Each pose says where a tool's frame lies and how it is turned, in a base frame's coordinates. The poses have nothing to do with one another.
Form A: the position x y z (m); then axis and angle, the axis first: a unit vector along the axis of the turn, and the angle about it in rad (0 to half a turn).
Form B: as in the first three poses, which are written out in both.
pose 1, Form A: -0.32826 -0.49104 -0.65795 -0.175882 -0.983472 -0.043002 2.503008
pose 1, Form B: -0.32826 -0.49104 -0.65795 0.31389 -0.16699 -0.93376 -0.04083
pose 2, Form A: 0.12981 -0.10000 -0.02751 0.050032 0.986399 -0.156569 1.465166
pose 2, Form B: 0.12981 -0.10000 -0.02751 0.74345 0.03346 0.65970 -0.10471
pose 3, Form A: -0.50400 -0.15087 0.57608 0.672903 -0.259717 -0.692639 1.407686
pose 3, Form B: -0.50400 -0.15087 0.57608 0.76236 0.43547 -0.16808 -0.44824
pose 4, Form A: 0.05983 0.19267 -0.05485 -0.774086 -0.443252 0.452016 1.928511
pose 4, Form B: 0.05983 0.19267 -0.05485 0.57003 -0.63601 -0.36419 0.37139
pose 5, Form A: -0.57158 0.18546 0.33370 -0.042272 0.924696 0.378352 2.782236
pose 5, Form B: -0.57158 0.18546 0.33370 0.17871 -0.04159 0.90981 0.37226
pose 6, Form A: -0.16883 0.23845 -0.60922 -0.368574 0.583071 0.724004 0.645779
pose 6, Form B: -0.16883 0.23845 -0.60922 0.94832 -0.11695 0.18501 0.22973
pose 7, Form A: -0.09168 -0.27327 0.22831 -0.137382 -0.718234 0.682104 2.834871
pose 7, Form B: -0.09168 -0.27327 0.22831 0.15276 -0.13577 -0.70980 0.67410
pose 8, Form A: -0.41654 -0.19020 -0.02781 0.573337 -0.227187 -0.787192 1.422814
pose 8, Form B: -0.41654 -0.19020 -0.02781 0.75744 0.37433 -0.14833 -0.51396
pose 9, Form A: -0.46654 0.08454 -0.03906 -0.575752 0.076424 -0.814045 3.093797
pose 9, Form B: -0.46654 0.08454 -0.03906 0.02390 -0.57559 0.07640 -0.81381
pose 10, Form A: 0.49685 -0.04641 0.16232 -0.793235 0.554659 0.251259 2.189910
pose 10, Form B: 0.49685 -0.04641 0.16232 0.45809 -0.70511 0.49304 0.22335
